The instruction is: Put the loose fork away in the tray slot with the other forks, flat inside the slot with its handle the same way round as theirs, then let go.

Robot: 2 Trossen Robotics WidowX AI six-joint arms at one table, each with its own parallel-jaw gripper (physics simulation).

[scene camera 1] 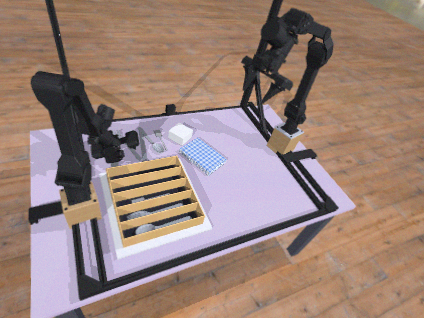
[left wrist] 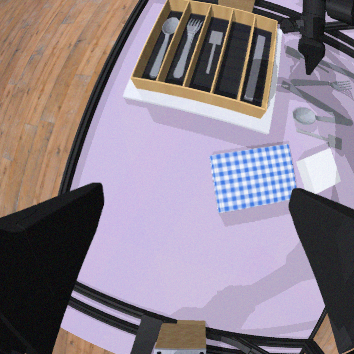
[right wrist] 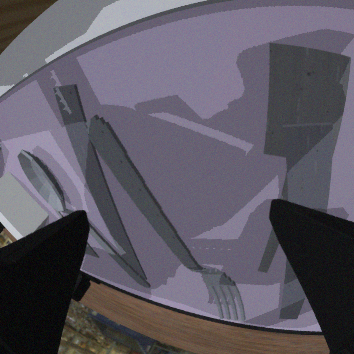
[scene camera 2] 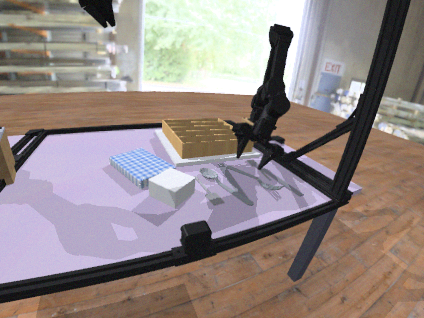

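The loose fork (scene camera 2: 270,185) (left wrist: 312,82) (right wrist: 150,200) lies on the table, its tines toward the table's edge in the right wrist view. My right gripper (scene camera 2: 251,162) (right wrist: 180,215) is open and empty, above the table; the fork's handle shows between its fingertips in the right wrist view. The wooden tray (scene camera 1: 165,231) (scene camera 2: 200,149) (left wrist: 200,96) has five slots. A fork (left wrist: 186,50) lies in the second slot from the left in the left wrist view, tines toward the far end. My left gripper (left wrist: 200,195) is open and empty, high up and away from the fork.
A loose knife (right wrist: 102,200), a spoon (scene camera 2: 209,173) (left wrist: 304,115), a small flat-headed utensil (scene camera 2: 214,197) (left wrist: 335,141) and a wide-headed one (right wrist: 300,80) lie near the fork. A checked cloth (scene camera 1: 204,156) (scene camera 2: 140,166) (left wrist: 252,177) and white block (scene camera 1: 180,133) (scene camera 2: 171,189) (left wrist: 318,171) are beside them.
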